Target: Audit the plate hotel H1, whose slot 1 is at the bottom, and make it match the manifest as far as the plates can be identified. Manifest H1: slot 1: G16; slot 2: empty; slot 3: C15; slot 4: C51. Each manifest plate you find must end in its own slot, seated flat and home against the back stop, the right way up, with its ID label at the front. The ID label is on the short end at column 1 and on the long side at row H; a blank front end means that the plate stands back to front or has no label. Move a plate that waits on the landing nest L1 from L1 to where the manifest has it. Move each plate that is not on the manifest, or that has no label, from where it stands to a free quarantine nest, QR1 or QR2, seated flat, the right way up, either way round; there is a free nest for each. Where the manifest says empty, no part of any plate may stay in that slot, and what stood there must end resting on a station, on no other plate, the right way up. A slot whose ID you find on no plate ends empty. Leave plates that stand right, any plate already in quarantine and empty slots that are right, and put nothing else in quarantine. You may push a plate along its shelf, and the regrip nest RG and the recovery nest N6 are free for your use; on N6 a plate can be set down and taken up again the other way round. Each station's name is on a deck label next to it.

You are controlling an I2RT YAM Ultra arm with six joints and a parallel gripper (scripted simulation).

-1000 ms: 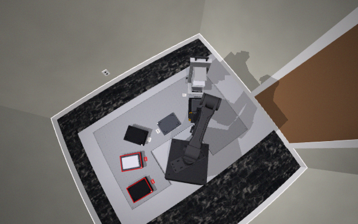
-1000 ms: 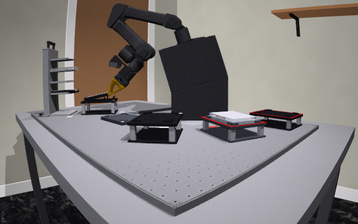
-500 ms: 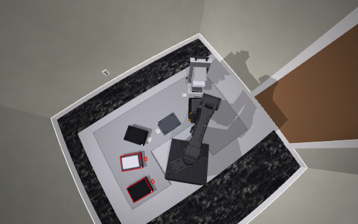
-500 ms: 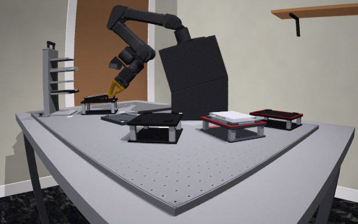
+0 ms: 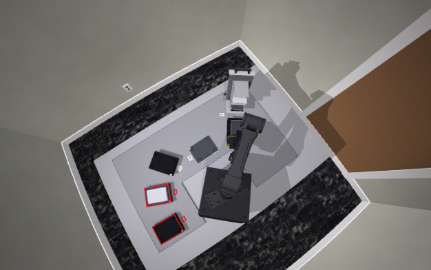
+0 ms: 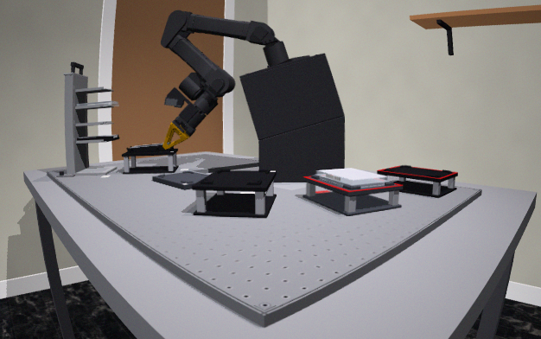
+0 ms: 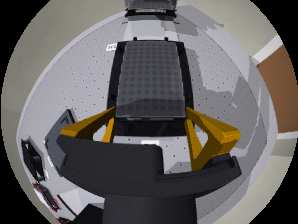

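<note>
My hand is 50 mm short of the pinned nest, 30 mm to the left of it and 20 mm above it. Also, from my hand: hotel foot: 230 mm ahead, 130 mm to the right, 70 mm below; then H1 deck label: 210 mm ahead, 80 mm below; then grey plate hotel H1: 270 mm ahead, 150 mm to the right, 80 mm above.
</note>
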